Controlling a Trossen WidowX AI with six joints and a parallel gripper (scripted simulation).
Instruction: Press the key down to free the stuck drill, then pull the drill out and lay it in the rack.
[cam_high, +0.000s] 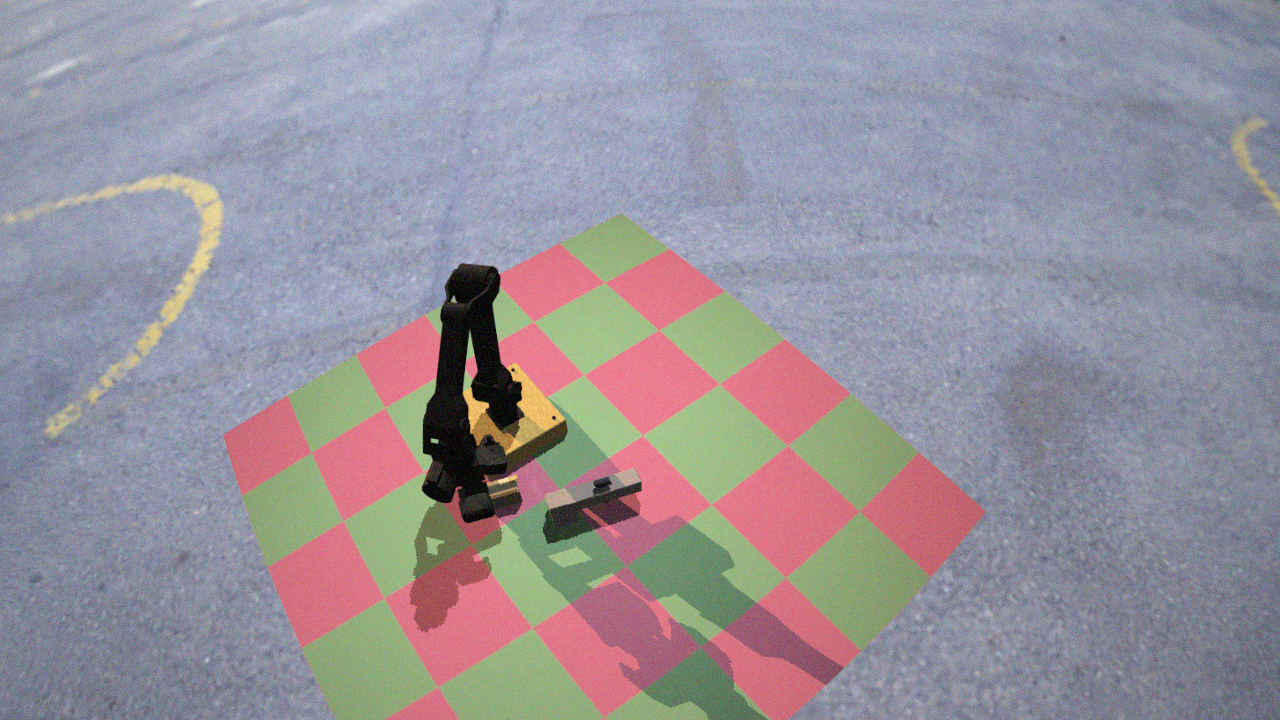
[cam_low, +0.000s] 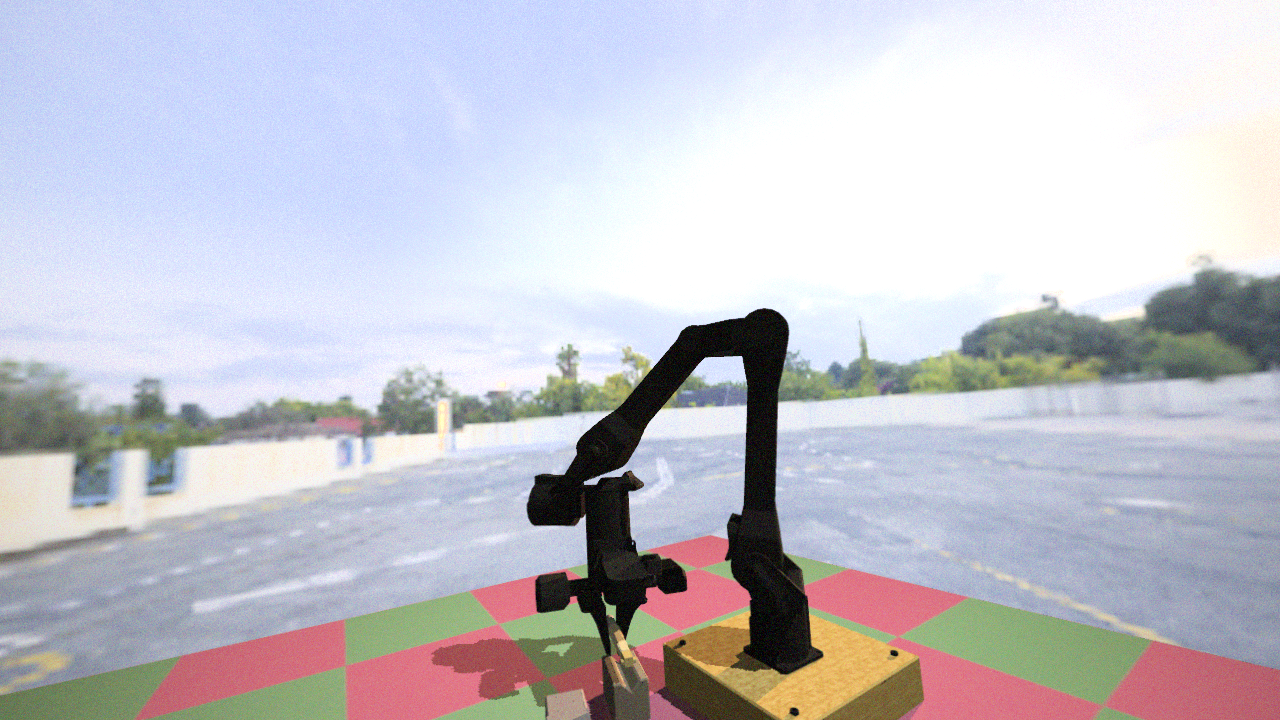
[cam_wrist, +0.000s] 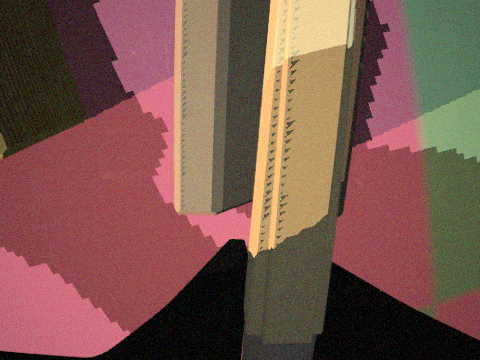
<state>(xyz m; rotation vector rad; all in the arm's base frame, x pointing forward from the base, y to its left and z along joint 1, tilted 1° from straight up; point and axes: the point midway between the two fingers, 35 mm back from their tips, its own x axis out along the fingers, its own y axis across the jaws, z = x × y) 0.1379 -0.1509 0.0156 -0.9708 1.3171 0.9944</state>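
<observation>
The drill lies 4 cm to the left of my gripper tip, 3 cm above it and 1 cm ahead of it. Also, from my gripper tip: dark key (21 cm to the left, 14 cm ahead, 2 cm above); then notched rack (5 cm to the left, 1 cm below, 1 cm ahead); then long grey block (19 cm to the left, 13 cm ahead, 1 cm above).
</observation>
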